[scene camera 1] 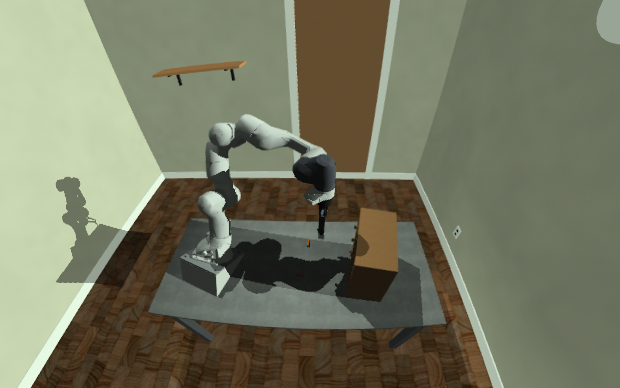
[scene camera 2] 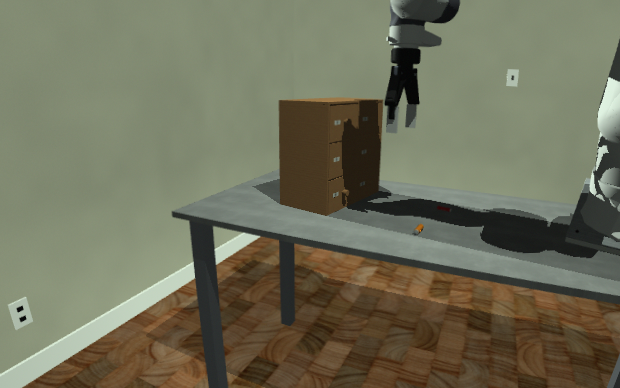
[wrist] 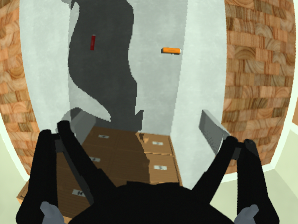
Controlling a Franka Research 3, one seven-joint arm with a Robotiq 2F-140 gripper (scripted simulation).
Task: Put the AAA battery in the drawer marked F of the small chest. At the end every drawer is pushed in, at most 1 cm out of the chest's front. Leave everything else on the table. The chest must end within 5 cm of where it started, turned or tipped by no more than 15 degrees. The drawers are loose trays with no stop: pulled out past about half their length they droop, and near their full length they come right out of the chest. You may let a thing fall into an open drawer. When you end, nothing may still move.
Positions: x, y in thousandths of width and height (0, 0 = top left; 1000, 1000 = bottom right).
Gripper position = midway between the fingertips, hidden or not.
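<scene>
My gripper (scene camera 2: 648, 336) (wrist: 498, 516): visible.
</scene>
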